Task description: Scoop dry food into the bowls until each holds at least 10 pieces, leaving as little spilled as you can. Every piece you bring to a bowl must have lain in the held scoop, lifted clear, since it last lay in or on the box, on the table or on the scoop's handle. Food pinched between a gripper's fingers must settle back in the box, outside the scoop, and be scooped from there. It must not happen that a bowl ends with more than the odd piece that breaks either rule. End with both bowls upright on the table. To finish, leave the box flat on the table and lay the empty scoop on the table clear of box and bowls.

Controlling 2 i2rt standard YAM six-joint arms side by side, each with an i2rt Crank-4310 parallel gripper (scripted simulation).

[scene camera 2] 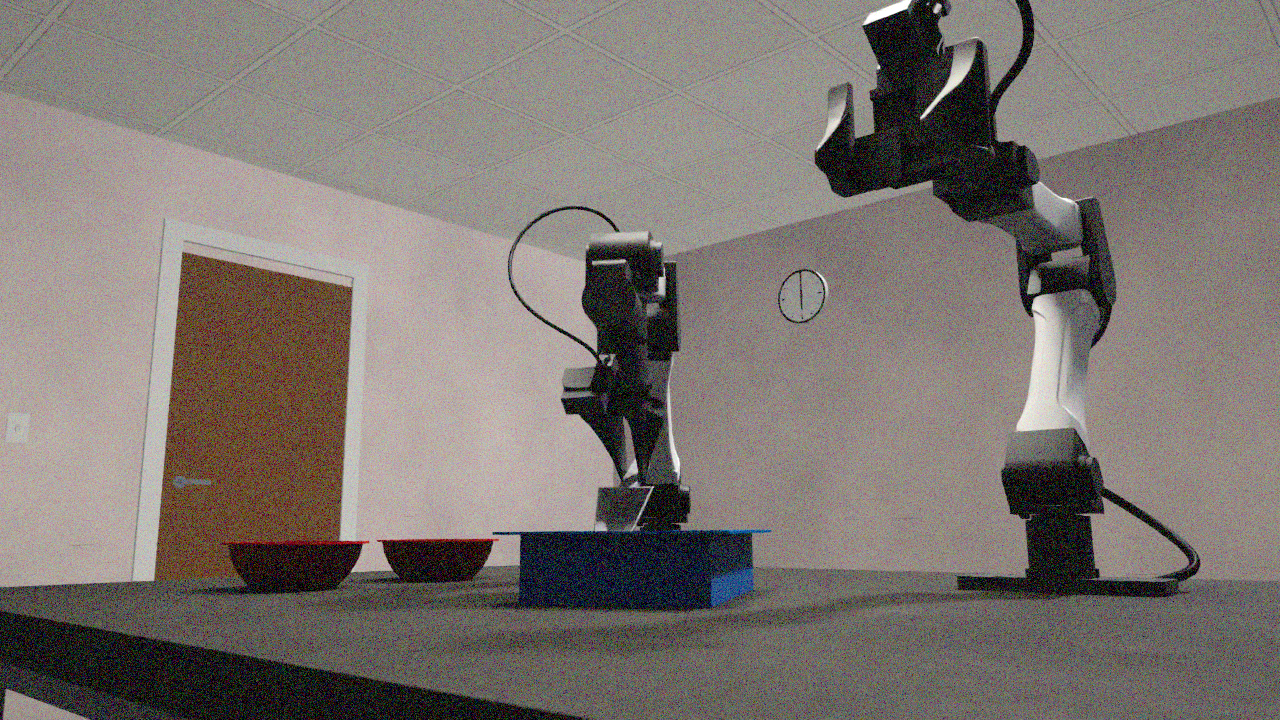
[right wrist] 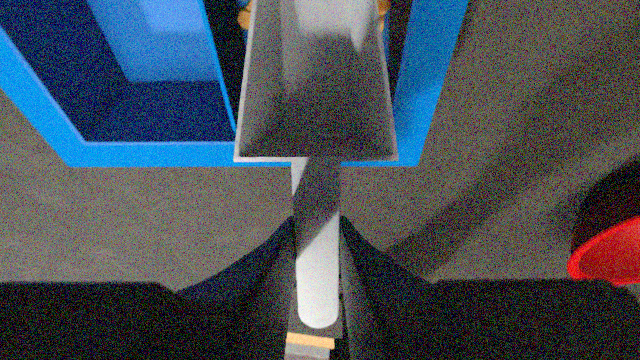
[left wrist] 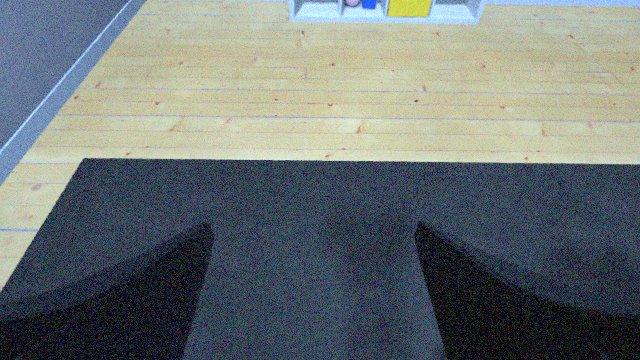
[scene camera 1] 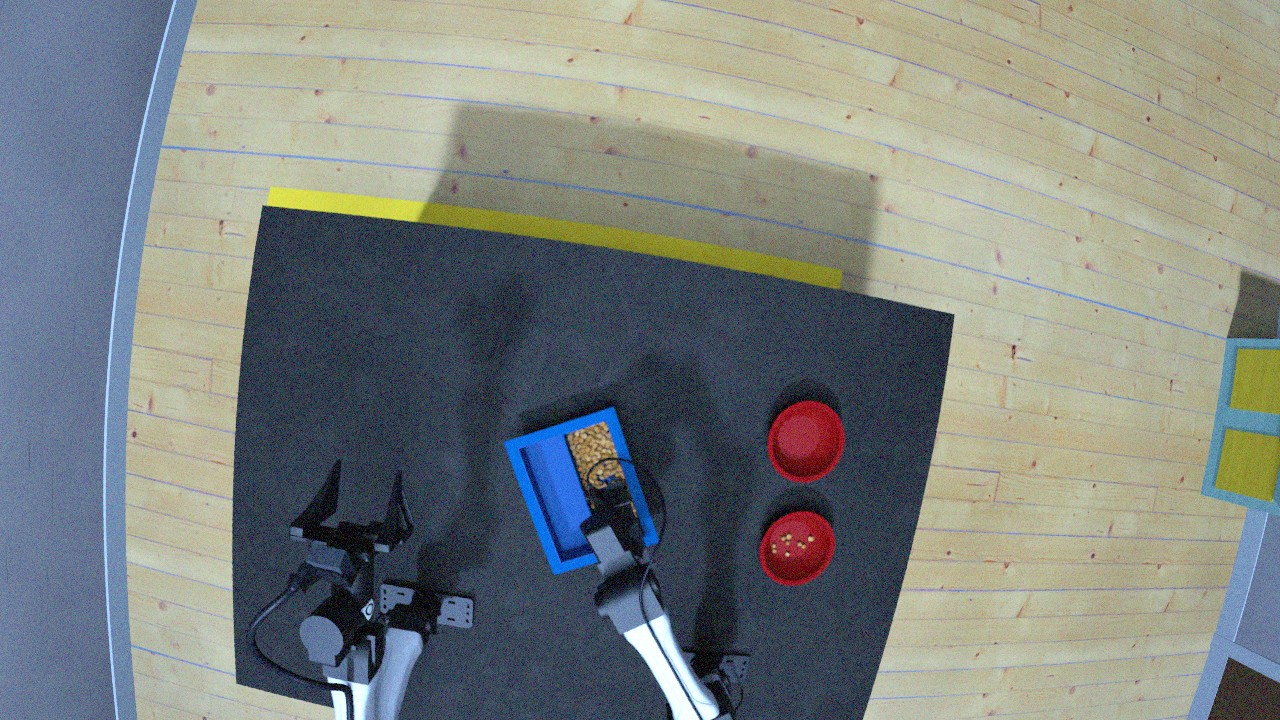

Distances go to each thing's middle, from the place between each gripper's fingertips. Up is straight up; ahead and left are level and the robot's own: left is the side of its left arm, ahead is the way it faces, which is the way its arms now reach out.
My right hand is 100 mm to the right of the blue box (scene camera 2: 682,568), 80 mm above it and 70 mm short of it.
Right now the blue box is 4 cm behind my left hand (scene camera 2: 866,141), 30 cm to the right of it and 32 cm below it.
